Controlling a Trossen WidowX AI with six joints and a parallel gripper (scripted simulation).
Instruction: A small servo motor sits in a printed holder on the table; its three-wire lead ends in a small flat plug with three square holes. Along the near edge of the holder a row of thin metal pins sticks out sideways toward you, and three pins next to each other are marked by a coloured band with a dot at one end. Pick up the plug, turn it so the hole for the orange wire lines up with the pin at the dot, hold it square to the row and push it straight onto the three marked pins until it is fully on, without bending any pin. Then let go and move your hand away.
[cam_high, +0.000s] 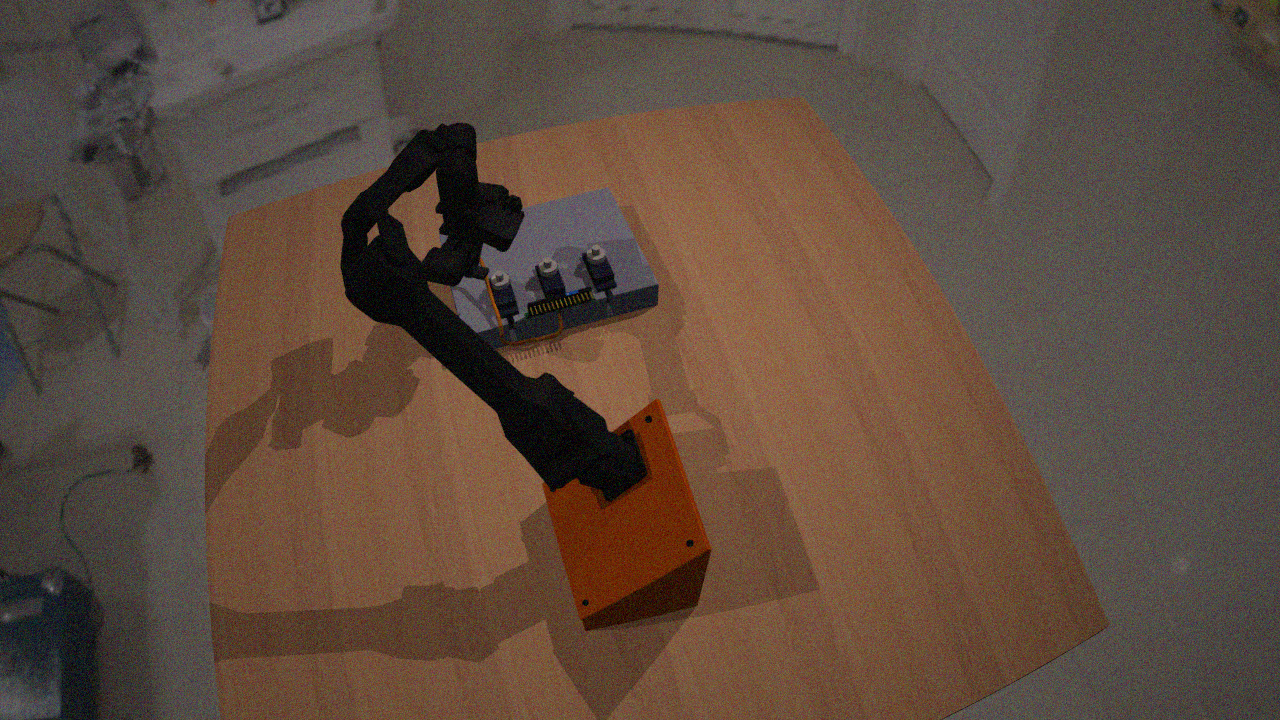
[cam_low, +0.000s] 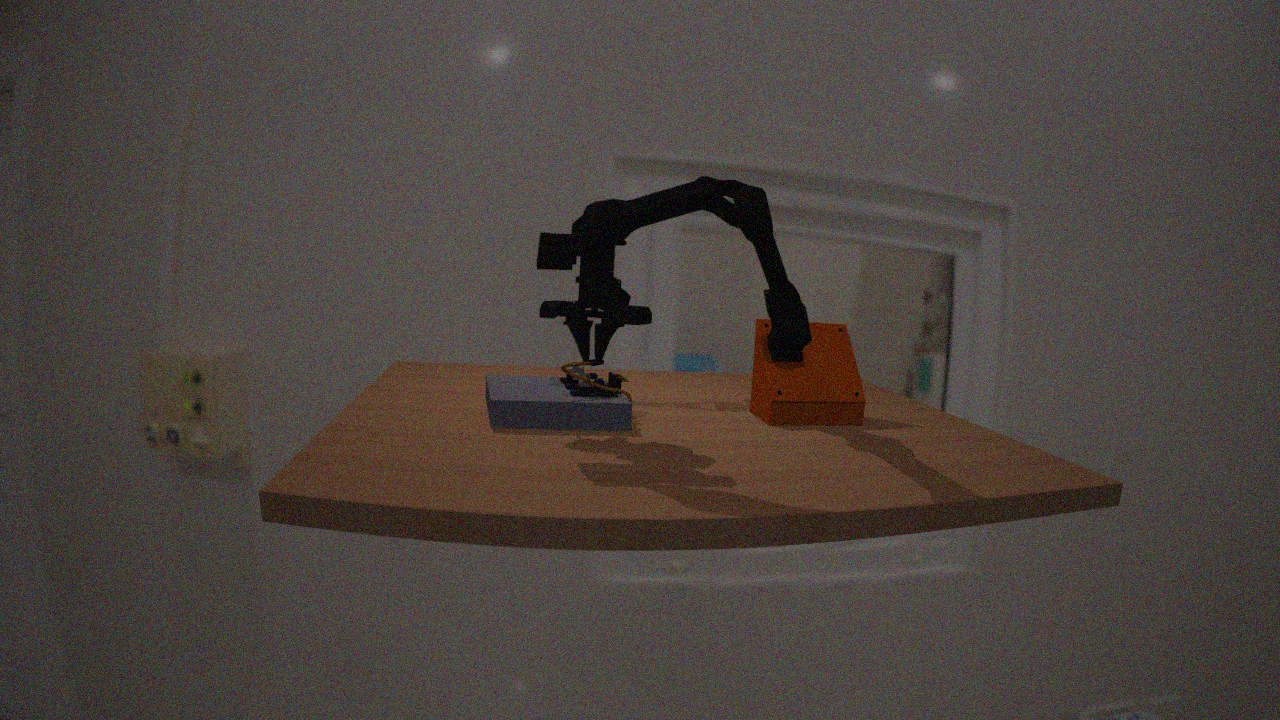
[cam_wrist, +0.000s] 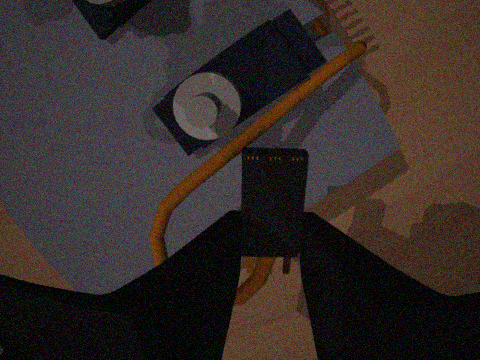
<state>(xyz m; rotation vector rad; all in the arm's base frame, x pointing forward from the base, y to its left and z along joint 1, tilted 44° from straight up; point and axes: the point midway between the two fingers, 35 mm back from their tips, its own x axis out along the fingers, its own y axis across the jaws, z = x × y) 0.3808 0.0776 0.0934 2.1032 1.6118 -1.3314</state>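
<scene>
My gripper tip is 5 cm past the blue band, 14 cm to the left of it and 4 cm above it. The rest, counted from my gripper tip: green strip: 5 cm behind, 12 cm to the right, 6 cm below; white dot: 5 cm behind, 13 cm to the right, 4 cm below; grey-blue holder: 10 cm ahead, 11 cm to the right, 8 cm below.
</scene>
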